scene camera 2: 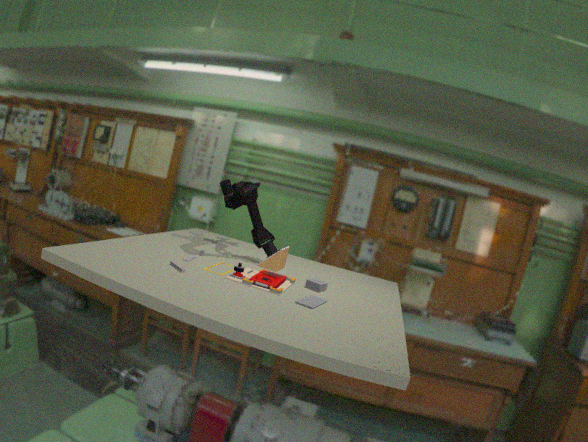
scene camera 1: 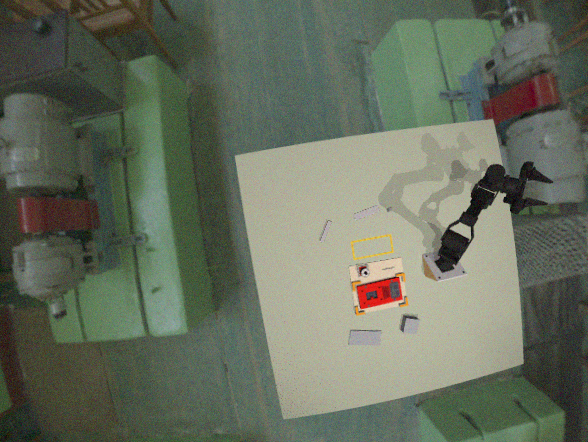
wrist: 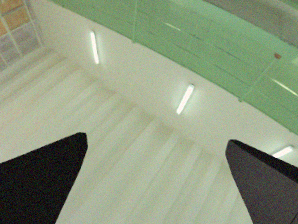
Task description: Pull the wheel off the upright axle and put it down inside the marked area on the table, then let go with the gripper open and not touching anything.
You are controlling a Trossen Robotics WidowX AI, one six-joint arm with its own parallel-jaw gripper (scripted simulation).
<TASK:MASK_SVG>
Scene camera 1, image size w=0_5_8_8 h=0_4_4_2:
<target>my gripper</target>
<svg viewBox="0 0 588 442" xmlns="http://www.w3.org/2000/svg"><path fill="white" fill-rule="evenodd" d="M527 161L522 165L519 179L509 177L510 175L503 176L499 186L500 193L506 193L503 202L511 204L510 211L517 215L526 207L536 205L547 206L548 204L547 202L526 197L526 199L522 198L527 178L528 181L536 180L547 184L553 183L551 179L548 179L536 170L536 167L533 168L534 162Z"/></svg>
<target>red block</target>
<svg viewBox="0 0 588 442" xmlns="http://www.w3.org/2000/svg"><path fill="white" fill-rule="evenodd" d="M399 277L356 286L360 308L365 309L402 300Z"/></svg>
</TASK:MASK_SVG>
